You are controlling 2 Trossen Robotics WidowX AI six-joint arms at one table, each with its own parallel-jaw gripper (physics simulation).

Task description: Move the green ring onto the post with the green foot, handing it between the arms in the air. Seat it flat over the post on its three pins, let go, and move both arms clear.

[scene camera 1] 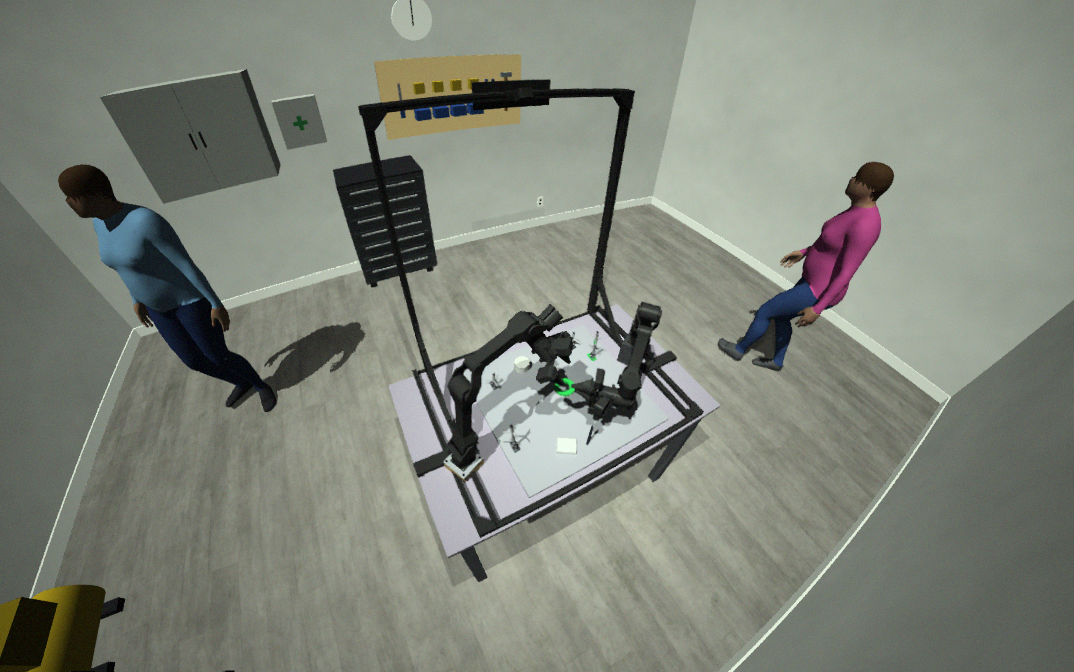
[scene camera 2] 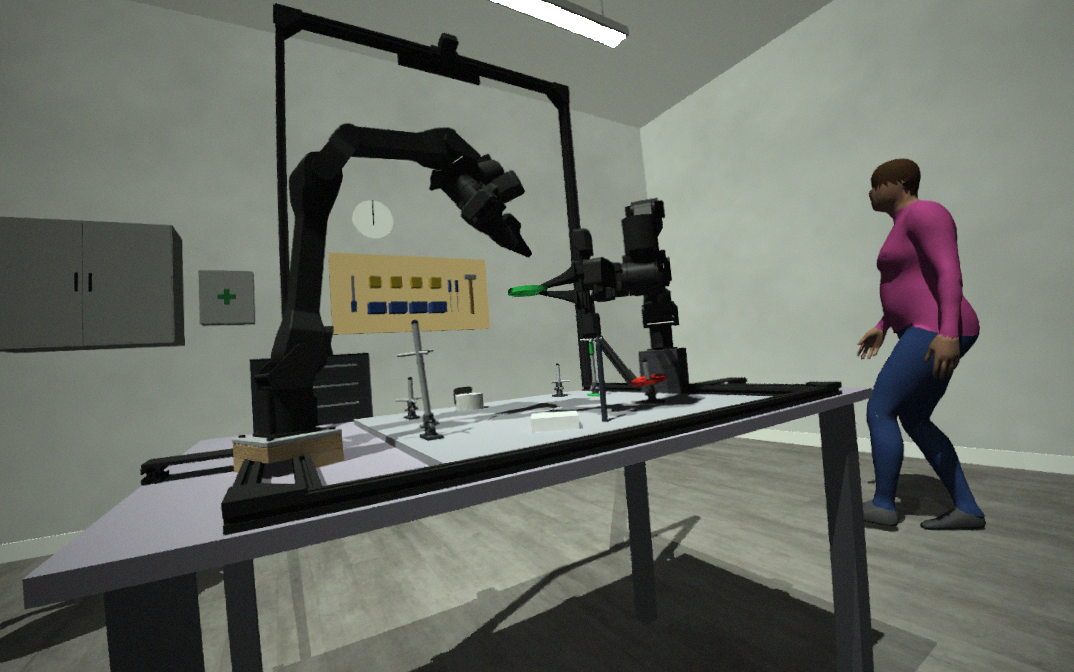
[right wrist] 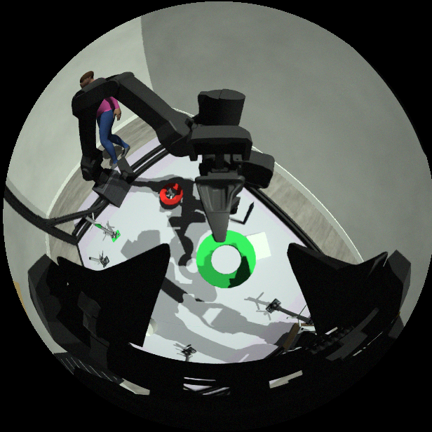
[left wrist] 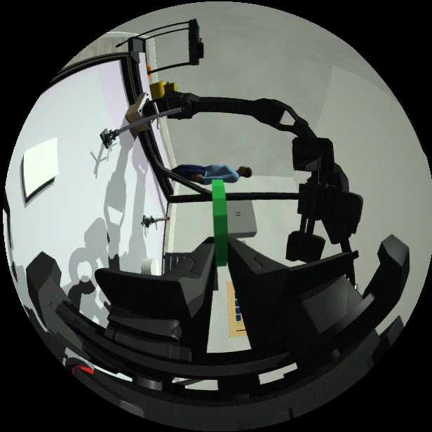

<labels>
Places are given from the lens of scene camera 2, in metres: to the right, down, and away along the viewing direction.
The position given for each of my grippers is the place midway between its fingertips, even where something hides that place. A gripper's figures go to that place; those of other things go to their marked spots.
my left gripper (scene camera 2: pixel 539 290): 0.00, -0.08, 0.78
my right gripper (scene camera 2: pixel 524 251): -0.02, -0.15, 0.79
white block (scene camera 2: pixel 567 420): 0.04, 0.12, 0.64
</labels>
